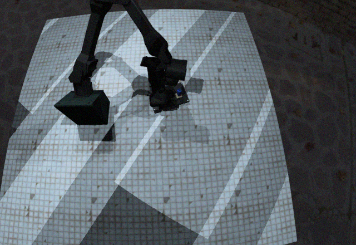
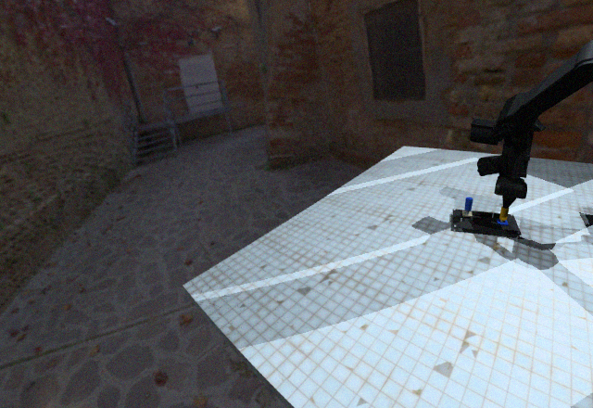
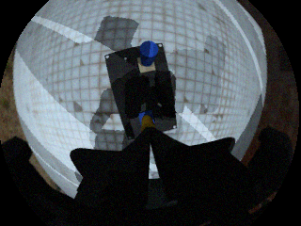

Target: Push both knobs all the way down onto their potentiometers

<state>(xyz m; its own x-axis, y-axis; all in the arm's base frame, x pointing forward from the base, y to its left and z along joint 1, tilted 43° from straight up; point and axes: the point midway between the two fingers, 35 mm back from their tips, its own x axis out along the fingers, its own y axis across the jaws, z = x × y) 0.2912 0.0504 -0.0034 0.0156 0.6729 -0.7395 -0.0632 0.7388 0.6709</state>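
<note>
Now: the yellow knob 2 cm below my gripper tip. The rest, counted from my gripper tip: blue knob: 9 cm ahead, 1 cm to the left, 1 cm below.
</note>
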